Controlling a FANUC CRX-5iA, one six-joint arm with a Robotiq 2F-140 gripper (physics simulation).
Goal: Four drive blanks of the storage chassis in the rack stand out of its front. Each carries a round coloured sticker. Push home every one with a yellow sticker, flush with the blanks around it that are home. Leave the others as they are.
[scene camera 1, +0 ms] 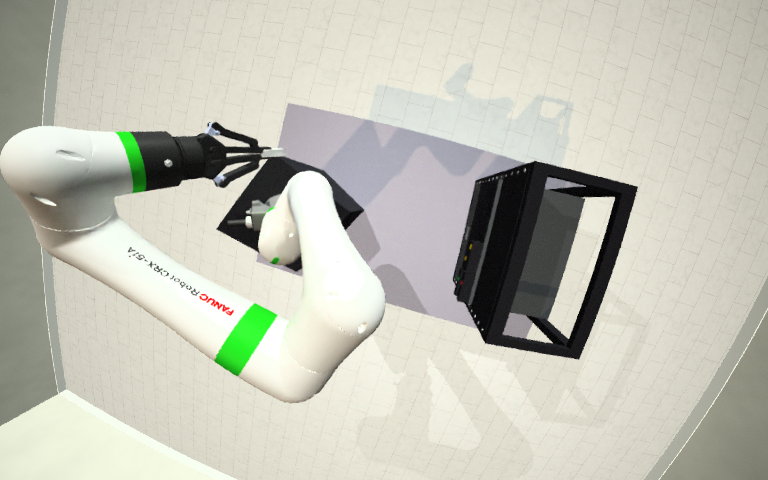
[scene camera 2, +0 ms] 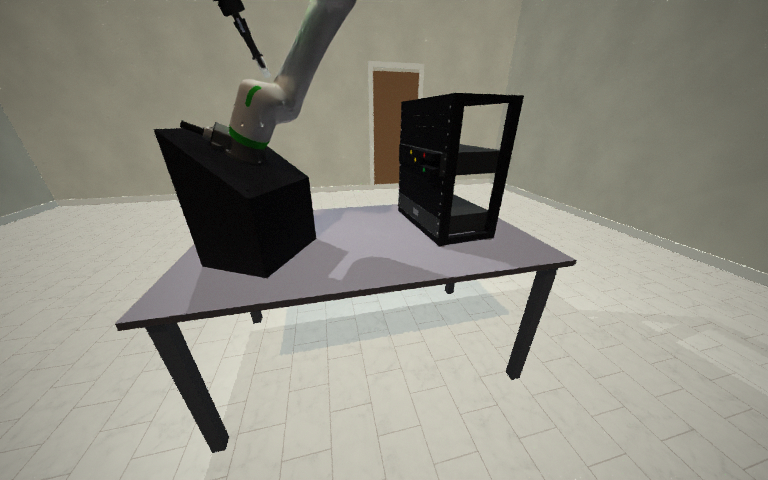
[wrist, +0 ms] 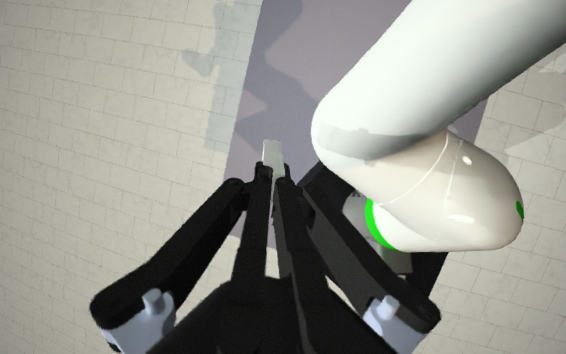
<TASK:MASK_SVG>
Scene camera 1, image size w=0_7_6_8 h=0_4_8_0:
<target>gripper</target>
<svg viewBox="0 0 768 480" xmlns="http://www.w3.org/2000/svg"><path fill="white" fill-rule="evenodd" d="M173 137L183 159L184 170L182 180L212 179L215 182L215 186L225 188L231 181L260 167L260 160L286 156L286 149L259 147L257 139L227 130L217 122L209 122L206 132L197 136ZM249 162L223 175L218 175L228 165ZM226 157L226 154L231 153L251 153L246 155ZM212 136L221 135L247 143L250 147L224 146Z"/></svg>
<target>black rack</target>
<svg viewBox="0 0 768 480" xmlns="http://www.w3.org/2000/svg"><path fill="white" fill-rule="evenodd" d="M476 180L452 279L455 284L454 294L457 296L457 301L465 303L485 344L580 359L608 287L638 187L538 161ZM509 313L526 315L552 343L503 335ZM615 197L600 252L579 314L568 339L547 319L549 319L580 221L585 198L581 197ZM545 189L547 177L585 185L582 187Z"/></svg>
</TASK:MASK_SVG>
